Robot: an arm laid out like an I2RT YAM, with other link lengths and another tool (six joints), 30 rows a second.
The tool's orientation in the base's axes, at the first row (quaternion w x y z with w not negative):
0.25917 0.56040 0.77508 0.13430
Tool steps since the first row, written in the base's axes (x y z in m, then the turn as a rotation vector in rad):
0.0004 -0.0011 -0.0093 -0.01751 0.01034 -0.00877
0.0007 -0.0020 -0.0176 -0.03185 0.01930 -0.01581
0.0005 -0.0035 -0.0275 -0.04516 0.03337 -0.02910
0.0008 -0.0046 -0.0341 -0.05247 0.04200 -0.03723
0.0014 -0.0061 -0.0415 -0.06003 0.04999 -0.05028
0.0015 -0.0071 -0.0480 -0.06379 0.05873 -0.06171
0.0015 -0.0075 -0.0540 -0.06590 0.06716 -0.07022
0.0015 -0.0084 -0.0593 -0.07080 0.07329 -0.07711
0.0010 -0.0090 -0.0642 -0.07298 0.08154 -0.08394
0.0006 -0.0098 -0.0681 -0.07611 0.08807 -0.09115
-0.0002 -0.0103 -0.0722 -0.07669 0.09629 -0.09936
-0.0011 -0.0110 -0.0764 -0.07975 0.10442 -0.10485
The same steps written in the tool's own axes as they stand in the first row. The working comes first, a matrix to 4 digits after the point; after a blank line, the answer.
The tool's axes in the first row as the columns of a matrix, in the base's axes (used below as rounded here):
-0.2376 0.7991 0.5523
0.9383 0.3358 -0.0823
-0.2512 0.4987 -0.8296

0.0012 -0.0047 0.0080 0.01607 -0.01489 -0.00325
0.0024 -0.0089 0.0152 0.02965 -0.02685 -0.00606
0.0035 -0.0145 0.0234 0.04935 -0.03939 -0.00355
0.0041 -0.0179 0.0291 0.06123 -0.04639 -0.00155
0.0044 -0.0216 0.0357 0.07380 -0.05626 0.00444
0.0050 -0.0251 0.0412 0.08576 -0.06203 0.01113
0.0062 -0.0282 0.0462 0.09631 -0.06513 0.01633
0.0067 -0.0312 0.0507 0.10496 -0.07042 0.01884
0.0074 -0.0342 0.0546 0.11493 -0.07280 0.02262
0.0078 -0.0368 0.0576 0.12362 -0.07670 0.02633
0.0085 -0.0396 0.0606 0.13353 -0.07850 0.03215
0.0091 -0.0427 0.0637 0.14326 -0.08095 0.03434

